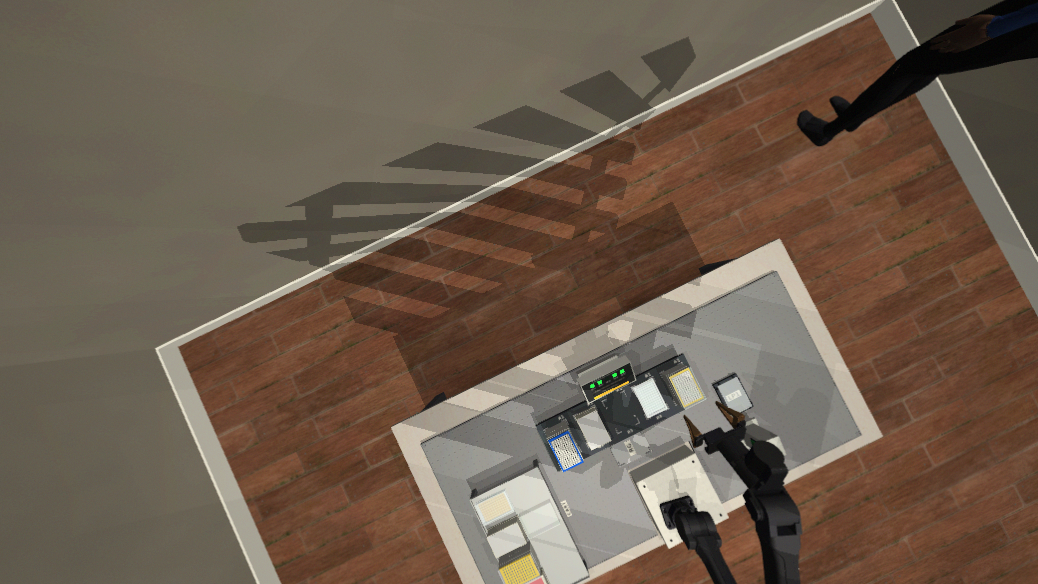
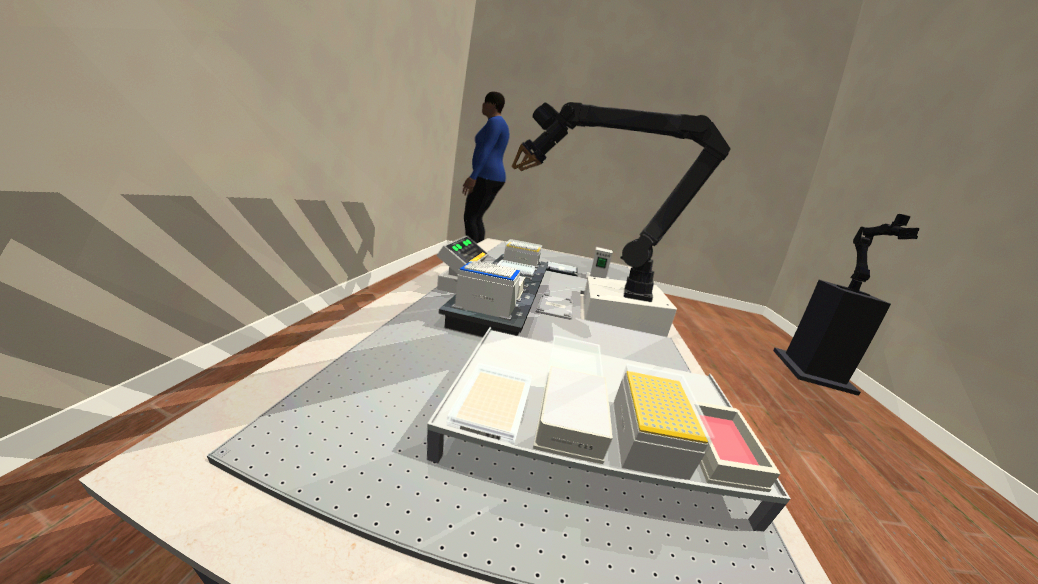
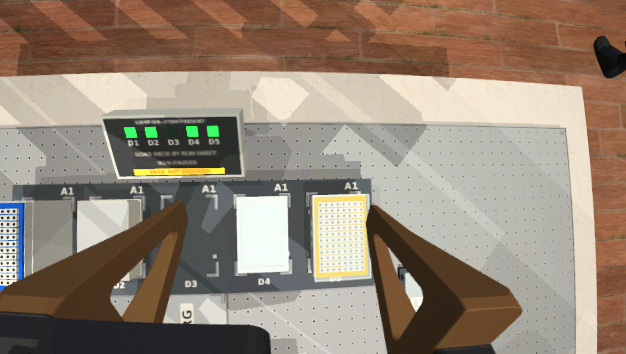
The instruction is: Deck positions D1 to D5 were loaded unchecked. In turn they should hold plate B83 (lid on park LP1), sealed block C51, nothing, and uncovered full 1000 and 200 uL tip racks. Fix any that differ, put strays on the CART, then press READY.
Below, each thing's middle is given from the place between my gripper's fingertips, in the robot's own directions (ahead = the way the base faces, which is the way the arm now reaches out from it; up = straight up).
My gripper is now 60 mm past the white plate [image 1: 647,393], 30 mm to the right of it and 330 mm above it. From my hand the other things lie so: pad marked RG [image 1: 636,446]: 250 mm behind, 150 mm to the left, 380 mm below.
